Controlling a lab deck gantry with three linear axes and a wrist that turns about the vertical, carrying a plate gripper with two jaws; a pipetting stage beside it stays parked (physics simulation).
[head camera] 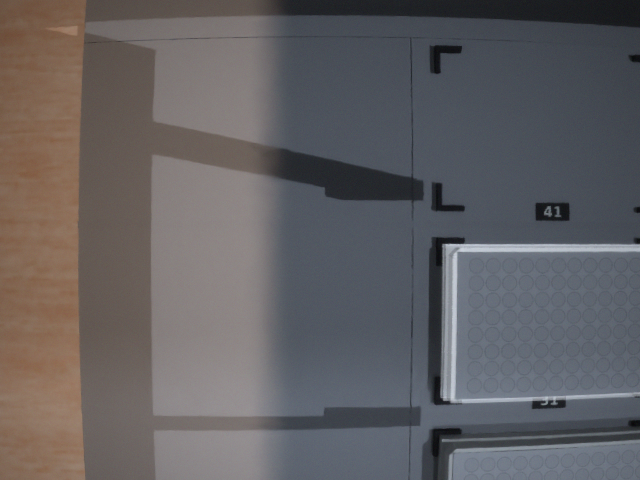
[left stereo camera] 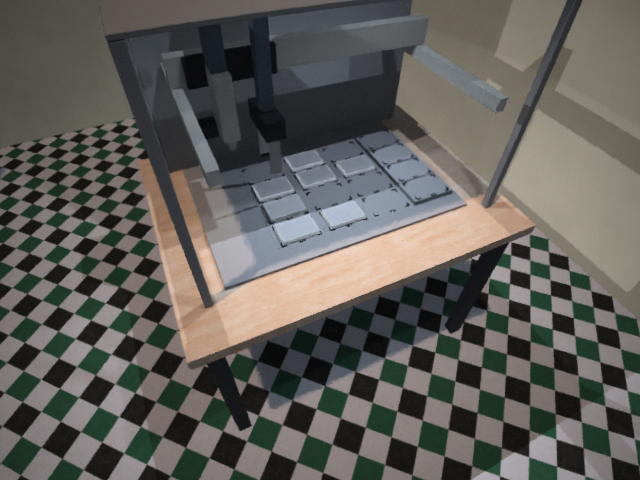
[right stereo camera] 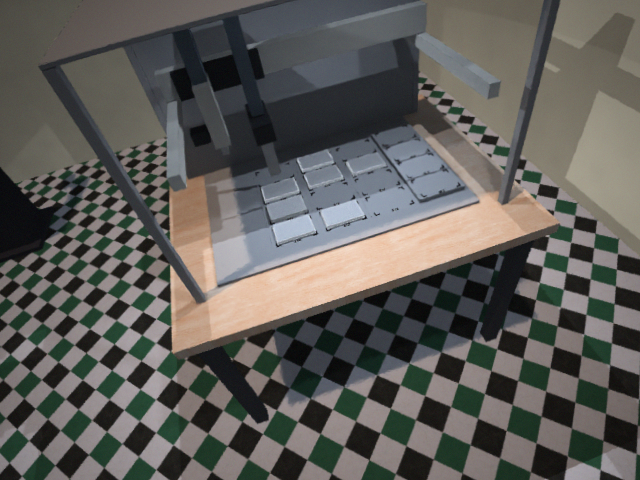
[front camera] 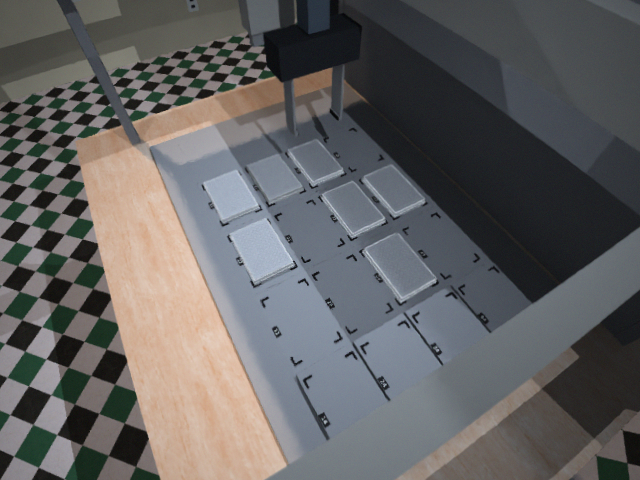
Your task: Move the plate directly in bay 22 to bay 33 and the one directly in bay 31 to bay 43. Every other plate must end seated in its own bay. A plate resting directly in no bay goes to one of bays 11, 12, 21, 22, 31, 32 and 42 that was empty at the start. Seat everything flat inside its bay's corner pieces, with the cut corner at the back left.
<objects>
my gripper: left stereo camera 270, 163; right stereo camera; front camera; not seen in the head camera view (out of frame)
clear plate: left stereo camera; right stereo camera; front camera 232, 199; not seen in the head camera view (out of frame)
same spot on clear plate: point(right stereo camera: 300, 227) = point(left stereo camera: 304, 227)
same spot on my gripper: point(right stereo camera: 268, 149) = point(front camera: 287, 88)
</objects>
